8 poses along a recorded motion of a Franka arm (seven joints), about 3.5 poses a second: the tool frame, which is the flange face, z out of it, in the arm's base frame.
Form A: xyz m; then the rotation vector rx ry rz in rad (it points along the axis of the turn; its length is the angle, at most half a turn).
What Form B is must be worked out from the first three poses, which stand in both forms.
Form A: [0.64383 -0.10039 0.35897 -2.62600 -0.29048 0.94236]
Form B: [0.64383 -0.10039 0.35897 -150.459 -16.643 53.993]
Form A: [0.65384 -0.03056 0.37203 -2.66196 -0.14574 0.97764]
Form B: [0.65384 -0.03056 0.37203 -152.519 -8.350 56.015]
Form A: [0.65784 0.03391 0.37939 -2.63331 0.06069 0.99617]
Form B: [0.65784 0.03391 0.37939 -150.878 3.477 57.076]
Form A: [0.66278 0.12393 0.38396 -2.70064 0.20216 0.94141]
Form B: [0.66278 0.12393 0.38396 -154.735 11.583 53.939]
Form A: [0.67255 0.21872 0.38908 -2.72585 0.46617 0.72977]
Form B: [0.67255 0.21872 0.38908 -156.180 26.710 41.813]
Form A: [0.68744 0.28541 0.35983 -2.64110 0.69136 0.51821]
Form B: [0.68744 0.28541 0.35983 -151.324 39.612 29.691]
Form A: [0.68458 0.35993 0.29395 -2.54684 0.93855 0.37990]
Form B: [0.68458 0.35993 0.29395 -145.923 53.775 21.767]
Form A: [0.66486 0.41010 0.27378 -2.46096 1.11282 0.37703]
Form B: [0.66486 0.41010 0.27378 -141.003 63.760 21.602]
